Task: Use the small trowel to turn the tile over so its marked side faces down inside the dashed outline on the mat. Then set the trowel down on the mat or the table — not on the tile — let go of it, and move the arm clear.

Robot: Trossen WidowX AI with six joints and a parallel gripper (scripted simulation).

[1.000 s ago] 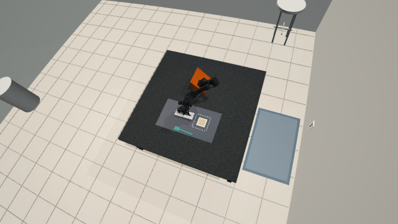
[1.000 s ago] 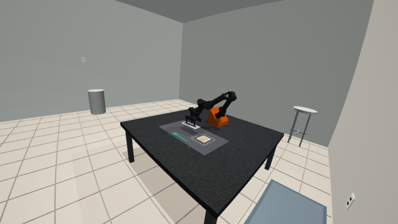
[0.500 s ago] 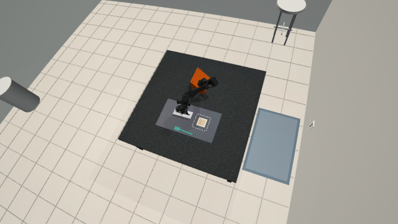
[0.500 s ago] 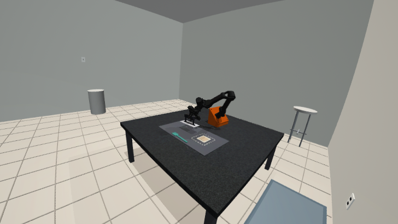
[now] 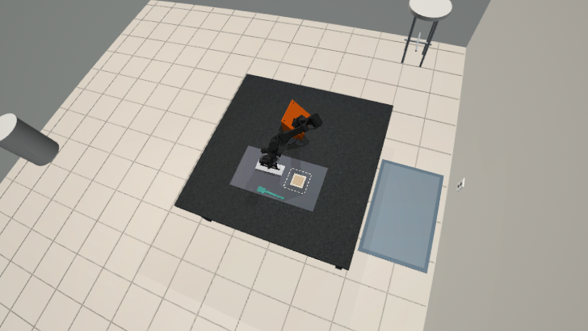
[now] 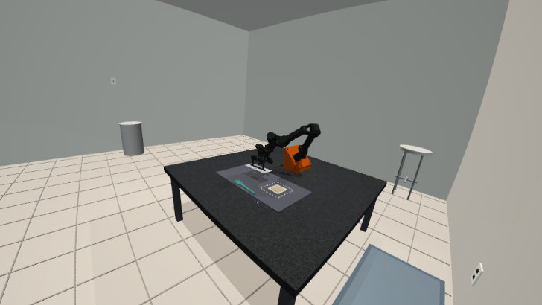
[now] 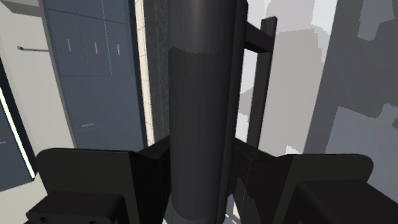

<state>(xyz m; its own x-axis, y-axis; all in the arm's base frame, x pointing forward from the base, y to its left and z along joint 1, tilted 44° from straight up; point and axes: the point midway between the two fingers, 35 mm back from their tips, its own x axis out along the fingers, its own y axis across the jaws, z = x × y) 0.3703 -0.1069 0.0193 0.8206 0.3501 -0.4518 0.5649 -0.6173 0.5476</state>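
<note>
Now: the grey mat 40 mm to the left of my gripper tip and 150 mm below it. Also, from my gripper tip: square tile (10 mm behind, 190 mm to the left, 130 mm below); then teal flat tool (130 mm ahead, 10 mm to the left, 130 mm below).
</note>
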